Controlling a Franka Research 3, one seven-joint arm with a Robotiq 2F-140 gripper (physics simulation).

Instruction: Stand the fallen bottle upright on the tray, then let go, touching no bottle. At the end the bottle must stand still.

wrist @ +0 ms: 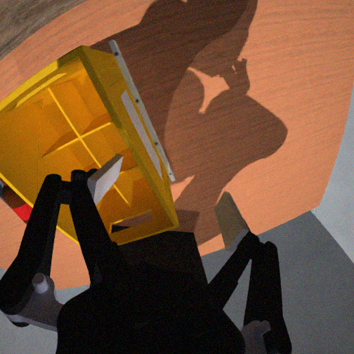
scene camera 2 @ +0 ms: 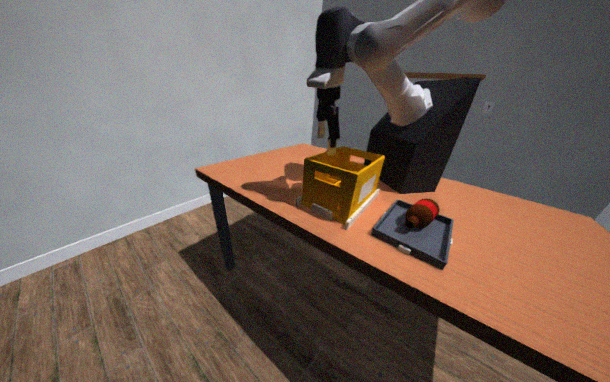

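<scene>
The brown bottle with a red label lies on its side on the dark grey tray, its neck toward the front left in the scene view. In the wrist view, part of the bottle shows at the left edge, beyond the crate, partly hidden by the crate and a finger. My gripper is open and empty. It is above the far left part of the yellow crate, well away from the bottle and to its left in the scene view.
The tall yellow crate with inner dividers stands left of the tray on the orange table. Pale strips run along its base. A dark pedestal stands behind the crate and tray.
</scene>
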